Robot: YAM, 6 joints.
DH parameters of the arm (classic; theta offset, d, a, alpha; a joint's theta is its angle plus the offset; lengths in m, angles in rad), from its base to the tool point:
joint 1: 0 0.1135 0.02 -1.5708
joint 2: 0 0 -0.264 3.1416
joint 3: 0.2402 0 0.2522 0
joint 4: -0.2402 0 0.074 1.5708
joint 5: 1.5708 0 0 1.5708
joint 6: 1.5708 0.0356 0 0
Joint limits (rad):
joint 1: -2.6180..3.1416
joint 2: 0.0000..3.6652
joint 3: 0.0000..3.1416
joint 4: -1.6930..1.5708
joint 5: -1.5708..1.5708
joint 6: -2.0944..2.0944
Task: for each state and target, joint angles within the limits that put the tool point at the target. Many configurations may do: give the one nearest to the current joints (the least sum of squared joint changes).
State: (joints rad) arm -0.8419 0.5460 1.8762 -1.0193 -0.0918 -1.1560
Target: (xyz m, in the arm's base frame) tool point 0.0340 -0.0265 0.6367
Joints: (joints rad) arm -0.7754 1.0556 2.1690 -0.6668 -0.1374 -1.1560
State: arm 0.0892 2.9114 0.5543 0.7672 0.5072 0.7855
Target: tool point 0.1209 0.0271 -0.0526
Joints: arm 0.3604 2.4811 0.1885 0.8269 0.5064 0.7855
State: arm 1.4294 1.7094 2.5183 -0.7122 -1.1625 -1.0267
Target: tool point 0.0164 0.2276 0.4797
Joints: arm 1.3561 1.3654 1.8342 -1.1596 -1.1485 -1.0267
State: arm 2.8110 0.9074 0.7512 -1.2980 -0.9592 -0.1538
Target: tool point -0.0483 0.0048 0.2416
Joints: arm 2.5243 0.5512 0.6736 -1.5806 -0.7414 -0.1538
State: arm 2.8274 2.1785 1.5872 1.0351 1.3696 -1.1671
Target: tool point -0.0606 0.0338 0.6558
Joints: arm 3.1416 1.2906 2.0226 1.1804 1.2515 -1.1671
